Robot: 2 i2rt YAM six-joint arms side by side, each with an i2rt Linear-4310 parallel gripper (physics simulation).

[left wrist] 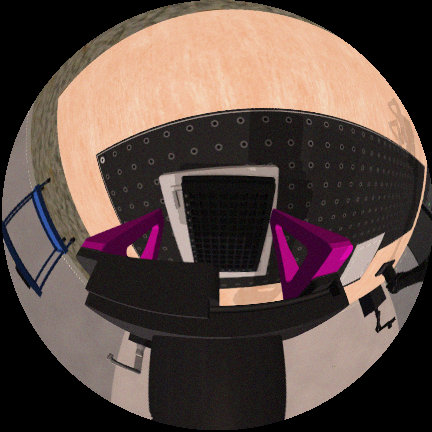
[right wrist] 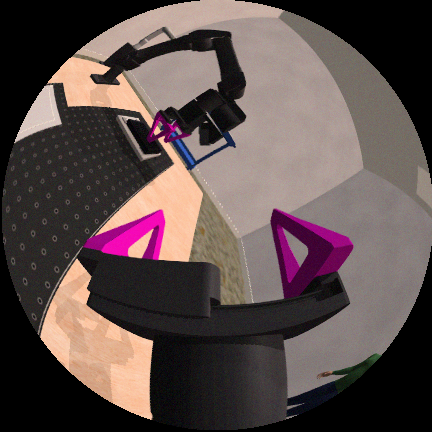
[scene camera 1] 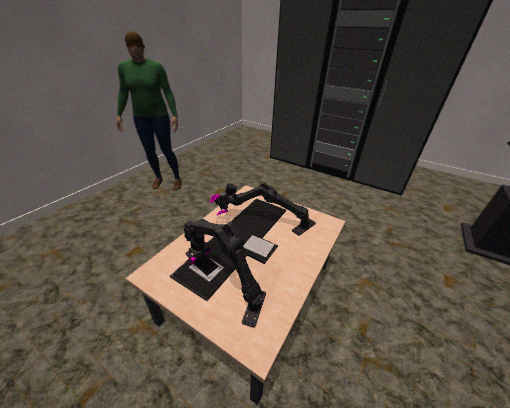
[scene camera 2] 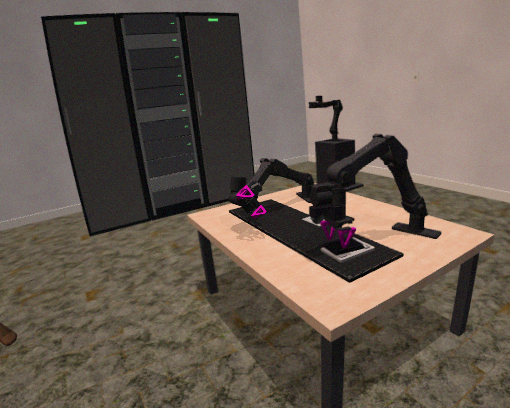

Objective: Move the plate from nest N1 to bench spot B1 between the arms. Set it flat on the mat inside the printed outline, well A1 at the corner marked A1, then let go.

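Frame: origin at the left arm's base, x ahead, y left, z up, level; centimetres.
Where they show: left gripper, fingertip midpoint: point(left wrist: 216, 214) point(right wrist: 156, 140) point(scene camera 1: 199, 259) point(scene camera 2: 337, 243); right gripper, fingertip midpoint: point(right wrist: 217, 214) point(scene camera 1: 213, 209) point(scene camera 2: 259, 204); left arm's base, link origin: point(right wrist: 105, 79) point(scene camera 1: 254, 307) point(scene camera 2: 415, 231); right arm's base, link origin: point(left wrist: 385, 266) point(scene camera 1: 303, 227) point(scene camera 2: 307, 197).
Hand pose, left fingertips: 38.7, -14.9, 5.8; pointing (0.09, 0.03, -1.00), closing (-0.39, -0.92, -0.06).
Observation:
Things, the pixels of their centre, and the offset from my left fingertips, as dx, dy, dz. Level surfaces: height alone.
- black well plate, body centre: point(left wrist: 227, 233) point(right wrist: 143, 135) point(scene camera 2: 344, 245) point(scene camera 1: 205, 264) -3.8, +0.6, -2.3
- light grey nest, body centre: point(left wrist: 223, 235) point(right wrist: 138, 135) point(scene camera 2: 347, 248) point(scene camera 1: 206, 267) -4.9, +1.5, -3.6
- long black perforated board, surface height: dz -4.5
The black well plate point(scene camera 1: 209, 265) point(scene camera 2: 356, 246) point(left wrist: 227, 225) point(right wrist: 141, 135) sits in the light grey nest point(scene camera 1: 215, 275) point(scene camera 2: 345, 257) point(left wrist: 170, 200) point(right wrist: 131, 137). My left gripper point(scene camera 1: 200, 255) point(scene camera 2: 337, 242) point(left wrist: 216, 214) point(right wrist: 156, 140) is open and empty, pointing down close over the plate, with one finger toward each long side. My right gripper point(scene camera 1: 216, 206) point(scene camera 2: 252, 202) point(right wrist: 217, 214) is open and empty, raised at the far end of the table. The pale mat point(scene camera 1: 260, 246) point(scene camera 2: 312, 220) point(left wrist: 362, 260) point(right wrist: 37, 112) shows a thin printed outline in the right wrist view. The A1 mark is not legible.
The nest stands on a long black perforated board point(scene camera 1: 265, 215) point(scene camera 2: 285, 225) point(left wrist: 325, 185) point(right wrist: 75, 175), near one end. The pale mat lies beside the board's long edge, between the two arm bases. A person point(scene camera 1: 145, 95) stands beyond the table. A tall server rack point(scene camera 1: 305, 100) point(scene camera 2: 90, 125) stands behind.

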